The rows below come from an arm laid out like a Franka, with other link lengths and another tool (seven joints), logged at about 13 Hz.
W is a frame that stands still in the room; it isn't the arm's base.
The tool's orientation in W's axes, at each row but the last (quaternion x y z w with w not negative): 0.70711 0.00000 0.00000 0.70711; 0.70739 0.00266 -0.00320 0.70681; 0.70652 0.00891 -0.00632 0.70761; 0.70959 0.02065 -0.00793 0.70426; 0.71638 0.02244 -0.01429 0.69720; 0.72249 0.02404 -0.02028 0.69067; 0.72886 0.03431 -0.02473 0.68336; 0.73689 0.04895 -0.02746 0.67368; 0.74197 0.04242 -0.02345 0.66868; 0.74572 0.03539 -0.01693 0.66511
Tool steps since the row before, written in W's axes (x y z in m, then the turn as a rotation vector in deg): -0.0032 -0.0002 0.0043 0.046 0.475 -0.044; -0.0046 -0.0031 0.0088 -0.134 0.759 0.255; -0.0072 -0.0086 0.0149 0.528 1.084 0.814; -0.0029 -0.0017 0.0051 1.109 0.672 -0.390; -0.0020 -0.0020 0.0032 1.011 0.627 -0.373; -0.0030 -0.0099 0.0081 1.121 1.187 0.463; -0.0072 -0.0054 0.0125 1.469 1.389 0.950; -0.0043 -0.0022 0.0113 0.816 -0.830 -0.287; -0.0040 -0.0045 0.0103 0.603 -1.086 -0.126; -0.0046 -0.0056 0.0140 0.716 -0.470 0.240
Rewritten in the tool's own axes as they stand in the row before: -0.0032 0.0043 0.0002 0.046 -0.044 -0.475; -0.0047 0.0088 0.0031 -0.137 0.253 -0.759; -0.0076 0.0147 0.0086 0.514 0.827 -1.081; -0.0031 0.0050 0.0016 1.136 -0.350 -0.649; -0.0022 0.0031 0.0019 1.037 -0.337 -0.606; -0.0036 0.0083 0.0095 1.098 0.479 -1.202; -0.0083 0.0122 0.0045 1.407 0.979 -1.432; -0.0056 0.0109 0.0011 0.812 -0.122 0.873; -0.0051 0.0103 0.0033 0.577 0.043 1.106; -0.0058 0.0142 0.0039 0.682 0.345 0.455
